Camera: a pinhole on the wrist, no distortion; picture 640 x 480 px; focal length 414.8 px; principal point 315.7 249.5 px. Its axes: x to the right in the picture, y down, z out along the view. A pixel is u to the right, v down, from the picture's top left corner.
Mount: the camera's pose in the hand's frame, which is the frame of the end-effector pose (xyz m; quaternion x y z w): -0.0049 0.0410 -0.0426 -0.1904 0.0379 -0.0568 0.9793
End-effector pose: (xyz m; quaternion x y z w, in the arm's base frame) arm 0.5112 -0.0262 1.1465 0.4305 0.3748 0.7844 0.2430
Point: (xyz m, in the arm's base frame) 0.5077 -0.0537 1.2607
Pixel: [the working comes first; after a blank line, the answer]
In the camera's frame: 0.0312 0.0397 0.0926

455.6 427.4
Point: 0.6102 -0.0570 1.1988
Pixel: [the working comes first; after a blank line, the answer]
In the camera's frame: -0.0500 -0.0422 0.1249

149.8 109.2
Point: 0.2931 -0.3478 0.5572
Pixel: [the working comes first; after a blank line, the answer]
In the camera's frame: -0.3337 -0.1415 -0.5867

behind the camera
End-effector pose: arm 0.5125 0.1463 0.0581 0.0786 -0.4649 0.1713 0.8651
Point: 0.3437 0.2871 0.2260
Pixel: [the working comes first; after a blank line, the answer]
In the camera's frame: 0.0586 0.0602 0.2718

405.2 341.4
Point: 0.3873 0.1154 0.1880
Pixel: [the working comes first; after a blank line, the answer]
In the camera's frame: 0.0335 -0.1037 0.1988

385.7 33.1
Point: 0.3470 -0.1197 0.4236
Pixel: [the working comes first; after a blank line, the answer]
In the camera's frame: 0.1693 -0.3717 0.3477

outside the picture
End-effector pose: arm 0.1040 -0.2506 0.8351 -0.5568 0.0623 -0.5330 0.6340
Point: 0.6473 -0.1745 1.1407
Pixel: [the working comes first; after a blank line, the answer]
In the camera's frame: 0.2979 -0.1476 0.5737

531.1 142.8
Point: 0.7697 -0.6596 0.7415
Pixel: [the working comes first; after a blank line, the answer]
In the camera's frame: 0.4642 0.4511 0.4202

outside the picture
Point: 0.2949 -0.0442 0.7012
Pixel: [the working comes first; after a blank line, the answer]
In the camera's frame: -0.1664 0.0196 0.2723

62.2 279.3
